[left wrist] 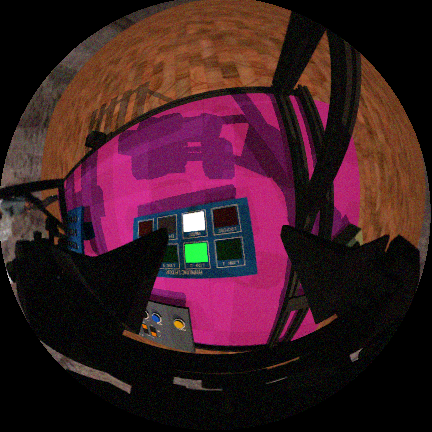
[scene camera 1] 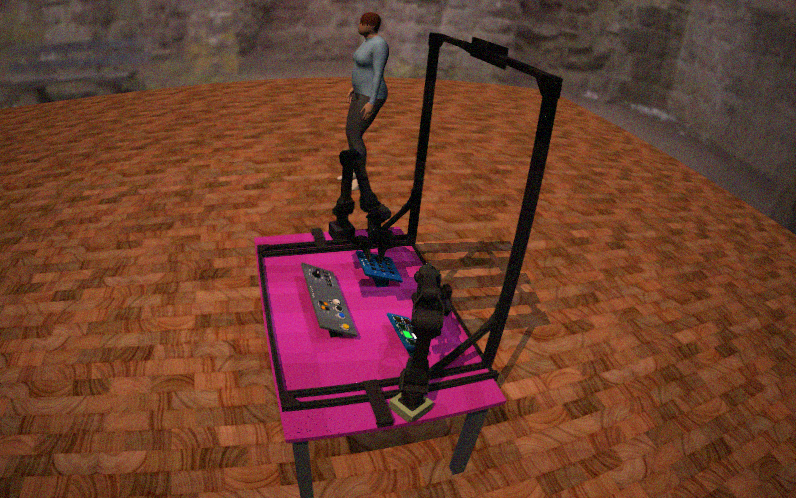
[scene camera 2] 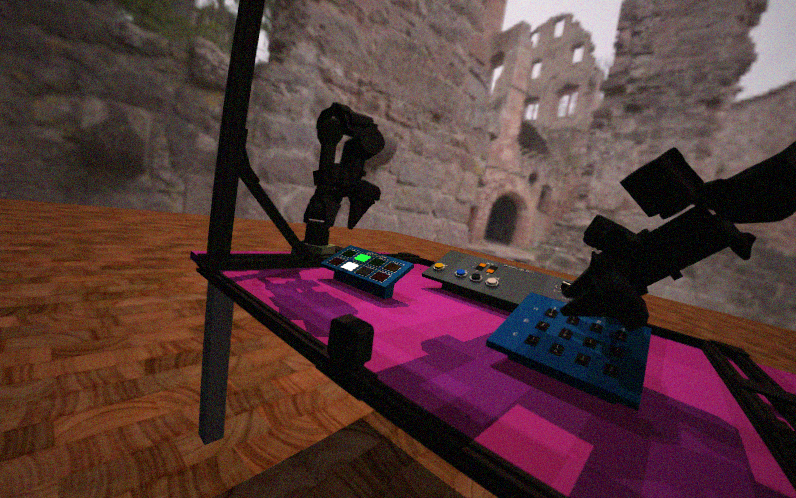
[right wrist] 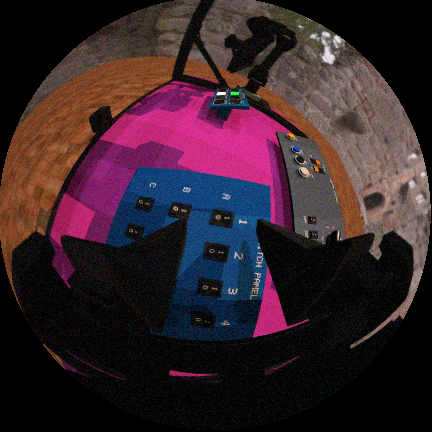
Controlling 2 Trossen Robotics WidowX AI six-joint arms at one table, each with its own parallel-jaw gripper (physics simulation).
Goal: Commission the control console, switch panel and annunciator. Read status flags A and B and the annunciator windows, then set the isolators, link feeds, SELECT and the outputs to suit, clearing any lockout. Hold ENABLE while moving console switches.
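Frame: origin at the left arm's base, x back, y left, z down, level; centimetres.
Where they show: left gripper, fingertip midpoint: (left wrist: 225, 232) (scene camera 2: 337, 228) (right wrist: 229, 71); right gripper, fingertip midpoint: (left wrist: 69, 245) (scene camera 1: 375, 262) (scene camera 2: 563, 303) (right wrist: 222, 224); left arm's base at its link origin: (scene camera 1: 411, 400) (scene camera 2: 315, 243) (right wrist: 249, 90); right arm's base at its link origin: (scene camera 1: 341, 224).
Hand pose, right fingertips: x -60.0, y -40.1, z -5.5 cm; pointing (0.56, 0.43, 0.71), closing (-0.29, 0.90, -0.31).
Each offset is from my right fingertips to the top centre of the thing. "spot": to the spot under its first point. Level surfaces: height alone.
The grey control console {spot: dy +22.7, dx -2.0, dz +4.1 cm} (scene camera 1: 329, 287) (scene camera 2: 516, 284) (right wrist: 311, 196) has yellow, blue, black and white buttons and two orange indicators. The blue annunciator {dy +18.6, dx +35.9, dz +1.6 cm} (scene camera 2: 384, 287) (left wrist: 251, 260) (right wrist: 229, 106) shows one green and one white window lit; its LOCKOUT window {dy +18.0, dx +43.4, dz +4.3 cm} (left wrist: 226, 217) is dark. The blue switch panel {spot: dy -4.9, dx +7.6, dz +5.1 cm} (scene camera 2: 509, 335) (right wrist: 165, 179) carries rows of black rocker switches. My left gripper (left wrist: 225, 232) is open and empty above the annunciator. My right gripper (right wrist: 222, 224) is partly open and empty, low over the switch panel around the A1 switch {spot: dy +1.2, dx +0.8, dz +2.1 cm} (right wrist: 221, 218); its fingers hide several switches.
A black overhead frame (scene camera 1: 524, 211) rises from the table's right side in scene camera 1. Black rails edge the magenta table {dz +9.5 cm} (scene camera 1: 316, 367). A black block (scene camera 2: 350, 341) sits on the near rail. A person (scene camera 1: 369, 64) stands beyond the table.
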